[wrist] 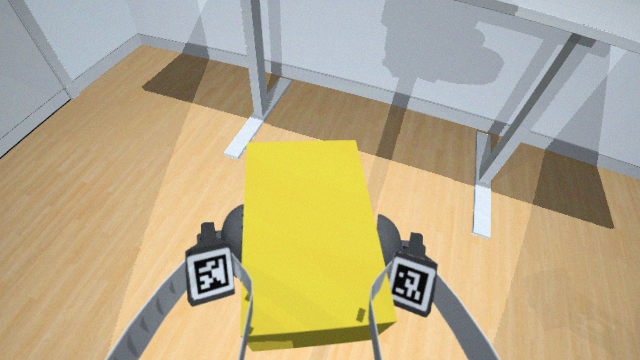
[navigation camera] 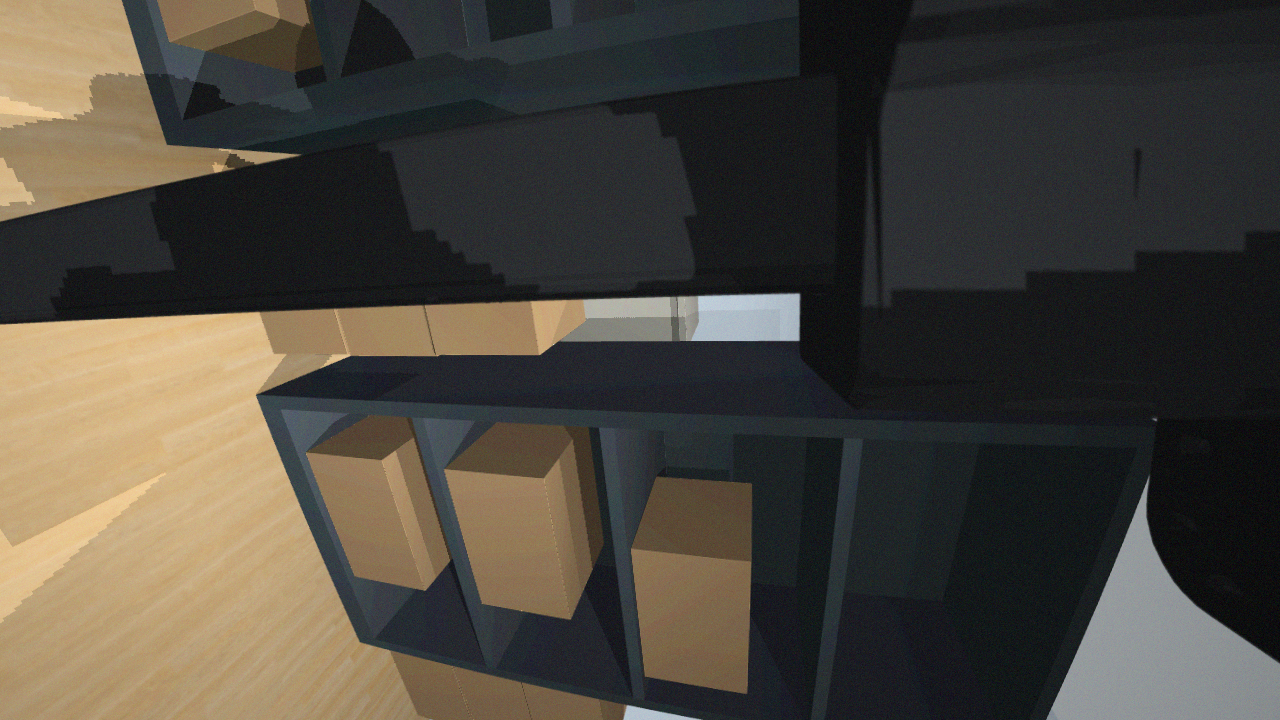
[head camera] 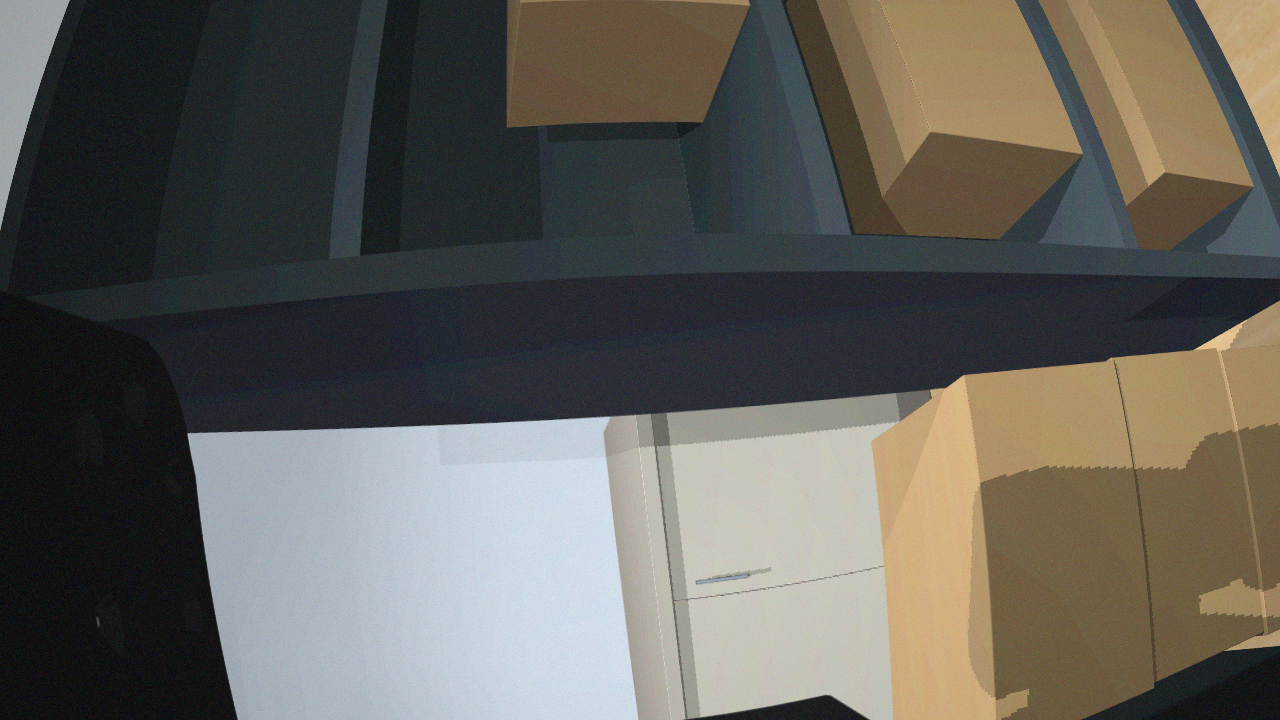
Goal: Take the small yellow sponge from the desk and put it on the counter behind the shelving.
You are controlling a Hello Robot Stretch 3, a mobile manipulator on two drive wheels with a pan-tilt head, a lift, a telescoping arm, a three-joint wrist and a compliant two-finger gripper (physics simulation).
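Places are measured from the robot's base along level axes (x up, y right, z ahead), in metres.
Where they show: gripper, fingertip midpoint: [wrist: 311, 234].
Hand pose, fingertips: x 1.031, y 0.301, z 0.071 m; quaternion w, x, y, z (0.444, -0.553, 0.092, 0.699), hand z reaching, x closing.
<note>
Each offset is from my fingertips to the top centre of the thing. "*": to the spot under its first point.
The yellow sponge {dy -0.009, dx +0.036, dz -0.003 m} [wrist: 307, 200] shows large in the wrist view, held above the wooden floor. My gripper [wrist: 311, 234] is shut on it, with one dark rounded fingertip pressed against each long side. The sponge and the gripper do not show in the head or navigation views. A white desk [wrist: 575, 22] stands beyond the sponge at the upper right of the wrist view, with grey legs. The dark shelving {* dy -1.137, dx +0.145, dz +0.089 m} [head camera: 626, 257] [navigation camera: 716, 424] holds cardboard boxes. I cannot make out the counter behind it.
More cardboard boxes [head camera: 1056, 555] [navigation camera: 384, 329] stand beyond the shelving, beside a pale cabinet [head camera: 778, 510] with a handle. Another dark shelf section {* dy -1.058, dx +0.170, dz -0.537 m} [navigation camera: 716, 44] shows at the navigation view's top. My black arm [navigation camera: 537, 197] crosses that view. A wall [wrist: 330, 40] stands behind the desk.
</note>
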